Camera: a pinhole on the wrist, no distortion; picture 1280 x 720 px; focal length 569.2 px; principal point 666.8 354.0 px. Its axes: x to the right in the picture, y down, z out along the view. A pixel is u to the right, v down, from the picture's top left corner.
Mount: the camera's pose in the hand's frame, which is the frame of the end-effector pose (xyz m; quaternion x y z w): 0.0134 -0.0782 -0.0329 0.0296 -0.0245 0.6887 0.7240
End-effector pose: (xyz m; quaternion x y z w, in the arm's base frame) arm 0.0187 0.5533 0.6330 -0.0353 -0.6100 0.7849 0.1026
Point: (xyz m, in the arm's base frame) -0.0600 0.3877 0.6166
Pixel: 1143 295
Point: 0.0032 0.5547 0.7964
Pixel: 170 238
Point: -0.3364 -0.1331 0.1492
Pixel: outside the picture
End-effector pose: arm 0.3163 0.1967 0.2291 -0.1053 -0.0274 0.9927 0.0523
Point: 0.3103 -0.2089 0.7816
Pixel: 1160 552
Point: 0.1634 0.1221 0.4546
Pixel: 1033 209
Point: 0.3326 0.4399 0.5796
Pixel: 418 459
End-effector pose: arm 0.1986 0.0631 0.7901 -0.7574 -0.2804 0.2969 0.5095
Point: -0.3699 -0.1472 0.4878
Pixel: outside the picture
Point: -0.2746 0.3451 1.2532
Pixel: 53 581
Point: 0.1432 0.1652 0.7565
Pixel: 1001 254
